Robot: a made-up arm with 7 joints. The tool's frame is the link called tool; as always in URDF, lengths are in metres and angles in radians. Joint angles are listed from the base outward.
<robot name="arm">
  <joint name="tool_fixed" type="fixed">
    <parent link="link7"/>
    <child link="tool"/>
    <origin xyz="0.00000 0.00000 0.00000" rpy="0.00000 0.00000 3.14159"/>
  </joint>
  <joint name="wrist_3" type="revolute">
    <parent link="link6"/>
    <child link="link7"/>
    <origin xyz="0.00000 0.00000 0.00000" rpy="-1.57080 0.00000 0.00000"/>
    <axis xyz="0 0 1"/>
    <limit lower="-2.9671" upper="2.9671"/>
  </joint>
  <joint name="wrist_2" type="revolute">
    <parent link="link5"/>
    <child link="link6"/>
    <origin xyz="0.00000 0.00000 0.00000" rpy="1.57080 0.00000 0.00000"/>
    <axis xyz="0 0 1"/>
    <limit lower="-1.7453" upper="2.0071"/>
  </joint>
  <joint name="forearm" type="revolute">
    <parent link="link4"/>
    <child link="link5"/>
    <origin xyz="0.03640 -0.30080 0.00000" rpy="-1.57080 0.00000 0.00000"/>
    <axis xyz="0 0 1"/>
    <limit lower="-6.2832" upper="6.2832"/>
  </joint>
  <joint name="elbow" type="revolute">
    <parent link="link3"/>
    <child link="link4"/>
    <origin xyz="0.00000 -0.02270 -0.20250" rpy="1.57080 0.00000 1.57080"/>
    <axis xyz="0 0 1"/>
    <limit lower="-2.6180" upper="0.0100"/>
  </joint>
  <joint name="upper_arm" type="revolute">
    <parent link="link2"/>
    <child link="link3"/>
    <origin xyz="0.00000 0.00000 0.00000" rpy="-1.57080 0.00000 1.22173"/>
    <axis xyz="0 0 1"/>
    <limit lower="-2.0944" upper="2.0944"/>
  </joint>
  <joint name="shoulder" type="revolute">
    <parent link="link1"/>
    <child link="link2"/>
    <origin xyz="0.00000 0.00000 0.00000" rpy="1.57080 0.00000 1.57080"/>
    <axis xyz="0 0 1"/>
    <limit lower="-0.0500" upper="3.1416"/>
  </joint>
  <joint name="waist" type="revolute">
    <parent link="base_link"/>
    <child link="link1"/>
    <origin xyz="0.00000 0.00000 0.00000" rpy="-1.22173 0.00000 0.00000"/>
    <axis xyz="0 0 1"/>
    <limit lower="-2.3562" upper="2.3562"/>
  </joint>
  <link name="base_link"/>
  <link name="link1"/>
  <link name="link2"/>
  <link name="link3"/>
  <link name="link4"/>
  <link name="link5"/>
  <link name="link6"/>
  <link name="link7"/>
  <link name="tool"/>
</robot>
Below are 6 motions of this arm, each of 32 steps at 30 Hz.
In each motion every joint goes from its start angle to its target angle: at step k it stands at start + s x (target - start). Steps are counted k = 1, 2, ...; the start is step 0. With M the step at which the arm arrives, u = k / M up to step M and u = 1 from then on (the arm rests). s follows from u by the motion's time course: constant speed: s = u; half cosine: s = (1 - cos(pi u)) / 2; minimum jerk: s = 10 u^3 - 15 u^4 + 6 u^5.
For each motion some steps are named. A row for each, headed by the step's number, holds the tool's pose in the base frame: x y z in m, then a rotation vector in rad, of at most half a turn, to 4 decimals.
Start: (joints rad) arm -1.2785 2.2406 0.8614 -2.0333 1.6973 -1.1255 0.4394
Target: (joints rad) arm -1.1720 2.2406 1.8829 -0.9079 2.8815 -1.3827 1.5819
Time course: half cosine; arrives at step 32
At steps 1, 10, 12, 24, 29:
1: -0.1860 -0.0696 0.2569 0.7010 1.2691 1.3787
10: -0.2648 -0.0131 0.2558 1.0697 0.9521 1.2573
12: -0.2915 0.0142 0.2502 1.1955 0.7757 1.2168
24: -0.3610 0.2248 0.1866 1.4631 -0.7818 0.9814
29: -0.3497 0.2734 0.1753 1.3581 -1.1826 0.9005

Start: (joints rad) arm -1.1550 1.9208 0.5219 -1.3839 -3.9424 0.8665 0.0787
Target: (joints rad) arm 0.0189 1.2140 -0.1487 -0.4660 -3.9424 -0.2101 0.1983
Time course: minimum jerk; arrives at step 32
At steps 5, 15, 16, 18, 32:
5: -0.0103 0.1819 0.3917 -0.9256 -2.1015 -0.5171
15: 0.2384 0.3436 0.2214 -1.0384 -1.9280 0.7087
16: 0.2537 0.3638 0.1779 -0.9721 -1.8989 0.8774
18: 0.2639 0.3990 0.0854 -0.7846 -1.8366 1.1863
32: 0.1177 0.4512 -0.1898 0.2354 -1.5697 1.7918

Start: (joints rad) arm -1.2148 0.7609 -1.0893 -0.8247 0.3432 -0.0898 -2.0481
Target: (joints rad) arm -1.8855 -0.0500 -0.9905 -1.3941 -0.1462 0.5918 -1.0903
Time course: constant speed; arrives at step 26
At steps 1, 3, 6, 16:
1: 0.4803 -0.0044 -0.0593 -1.9340 0.4512 2.0445
3: 0.4759 -0.0529 -0.0418 -1.9189 0.5655 2.0101
6: 0.4587 -0.1232 -0.0146 -1.8881 0.7255 1.9507
16: 0.3204 -0.3151 0.0621 -1.7251 1.1839 1.7074

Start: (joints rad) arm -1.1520 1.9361 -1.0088 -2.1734 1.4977 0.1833 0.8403
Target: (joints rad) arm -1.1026 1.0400 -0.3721 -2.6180 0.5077 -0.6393 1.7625
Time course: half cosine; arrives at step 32
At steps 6, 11, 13, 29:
6: 0.2828 0.0175 0.0634 -0.7108 -1.2255 -0.2187
11: 0.2626 -0.0401 0.0699 -1.0365 -1.2491 -0.4436
13: 0.2476 -0.0646 0.0748 -1.2090 -1.2362 -0.5625
29: 0.1059 -0.1340 0.1229 -2.1848 -0.7550 -1.5877

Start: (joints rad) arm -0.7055 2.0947 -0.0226 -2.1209 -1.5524 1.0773 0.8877
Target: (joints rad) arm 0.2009 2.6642 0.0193 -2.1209 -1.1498 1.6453 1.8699
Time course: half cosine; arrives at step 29
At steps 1, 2, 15, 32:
1: 0.2230 0.0040 0.2120 -1.9067 1.4556 0.3442
2: 0.2243 0.0044 0.2107 -1.9025 1.4665 0.3536
15: 0.2826 0.0292 0.1183 -1.5911 2.1171 0.8561
32: 0.3033 0.0507 0.0134 1.1289 -2.6360 -1.1539

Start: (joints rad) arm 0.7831 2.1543 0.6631 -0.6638 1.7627 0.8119 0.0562
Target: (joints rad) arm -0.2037 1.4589 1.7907 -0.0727 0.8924 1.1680 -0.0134
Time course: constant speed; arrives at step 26
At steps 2, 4, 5, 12, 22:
2: 0.2208 0.3901 0.2163 0.5745 -0.9991 0.6921
4: 0.1870 0.4018 0.2309 0.5310 -1.0843 0.7772
5: 0.1694 0.4081 0.2352 0.5049 -1.1234 0.8220
12: 0.0541 0.4579 0.2066 0.2290 -1.3196 1.1529
22: 0.0057 0.5053 0.0334 -0.4578 -1.3299 1.5017

